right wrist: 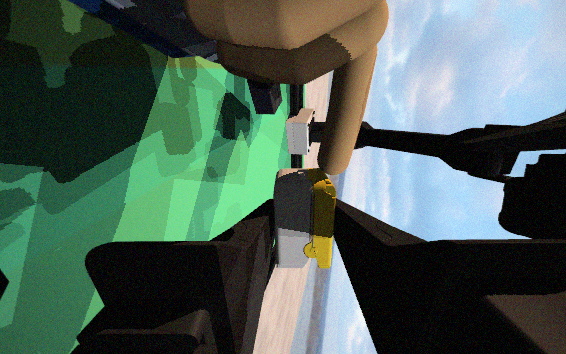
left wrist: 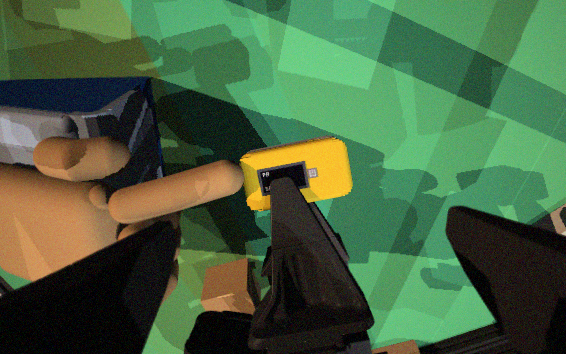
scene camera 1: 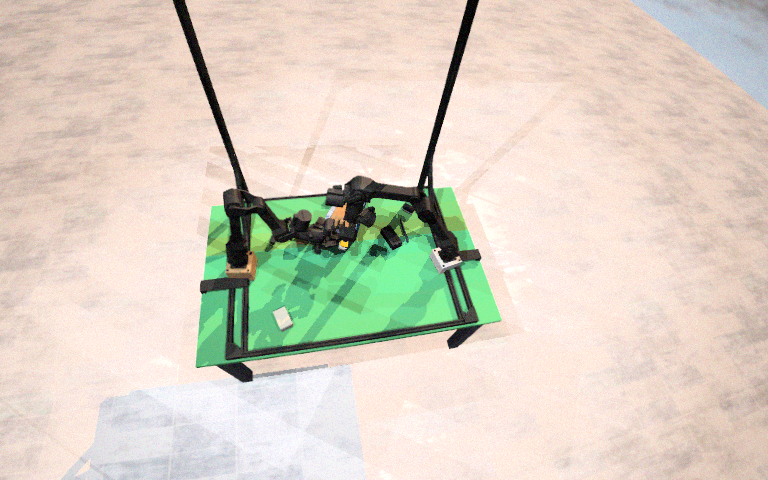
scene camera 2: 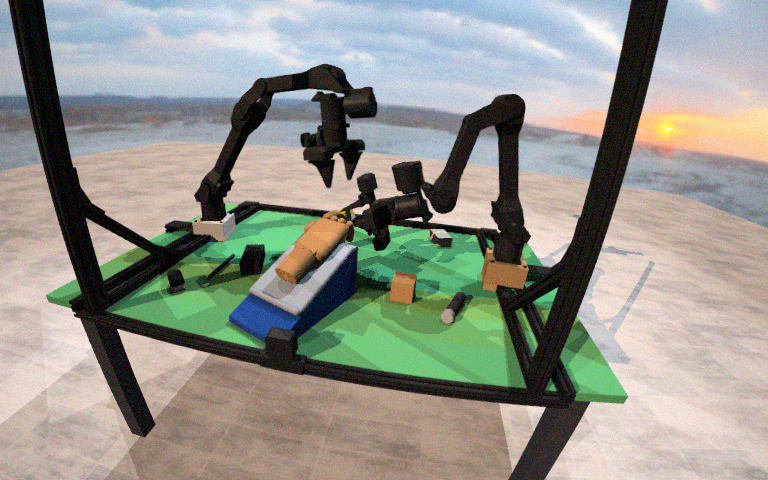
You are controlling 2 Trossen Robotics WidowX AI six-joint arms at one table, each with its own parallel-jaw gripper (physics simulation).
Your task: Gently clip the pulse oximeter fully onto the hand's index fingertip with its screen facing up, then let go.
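Pixels of known places: left gripper, fingertip midpoint: (right wrist: 445, 226) (left wrist: 311, 227) (scene camera 2: 339, 183); right gripper, fingertip midpoint: (right wrist: 302, 205) (left wrist: 281, 172) (scene camera 1: 343, 241) (scene camera 2: 343, 216); left arm's base at its link origin: (right wrist: 311, 131) (scene camera 1: 447, 255) (scene camera 2: 213, 217); right arm's base at its link origin: (scene camera 1: 239, 261) (scene camera 2: 506, 257).
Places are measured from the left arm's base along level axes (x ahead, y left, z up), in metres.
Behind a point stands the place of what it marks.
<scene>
The yellow-and-grey pulse oximeter (scene camera 1: 343, 244) @(z 0.097, x 0.430, y -0.147 m) (scene camera 2: 346, 214) @(z 0.091, x 0.426, y -0.191 m) (left wrist: 327, 172) @(z 0.096, x 0.425, y -0.150 m) (right wrist: 325, 215) @(z 0.094, x 0.429, y -0.181 m) is held with its yellow, screened side up. My right gripper (scene camera 2: 352, 217) @(z 0.079, x 0.419, y -0.173 m) (right wrist: 302, 205) @(z 0.079, x 0.419, y -0.173 m) is shut on it; one black finger covers part of the screen in the left wrist view. The tan hand (scene camera 2: 322, 240) @(z 0.082, x 0.381, y -0.338 m) (left wrist: 50, 225) @(z 0.097, x 0.367, y -0.285 m) (right wrist: 290, 20) @(z 0.082, x 0.430, y -0.259 m) has its index finger (left wrist: 175, 192) (right wrist: 347, 115) extended. The fingertip is at the oximeter's near end, not visibly inside; contact is unclear. In the right wrist view, it lines up with the yellow half. My left gripper (scene camera 2: 338, 183) @(z 0.160, x 0.405, y -0.158 m) is open and empty above them.
The hand rests on a blue wedge (scene camera 2: 334, 283) @(z 0.007, x 0.409, y -0.384 m) with a light grey pad. An orange block (scene camera 2: 402, 287) @(z -0.020, x 0.557, y -0.348 m) (left wrist: 225, 287) @(z -0.020, x 0.541, y -0.315 m) and a dark cylinder (scene camera 2: 456, 305) @(z -0.035, x 0.671, y -0.395 m) lie right of it. A black box (scene camera 2: 252, 259) @(z -0.025, x 0.193, y -0.229 m) and thin stick (scene camera 2: 219, 269) @(z -0.054, x 0.105, y -0.236 m) lie left. A white box (scene camera 1: 282, 318) @(z -0.029, x 0.737, y 0.019 m) (scene camera 2: 440, 237) @(z -0.029, x 0.725, y -0.020 m) lies farther off.
</scene>
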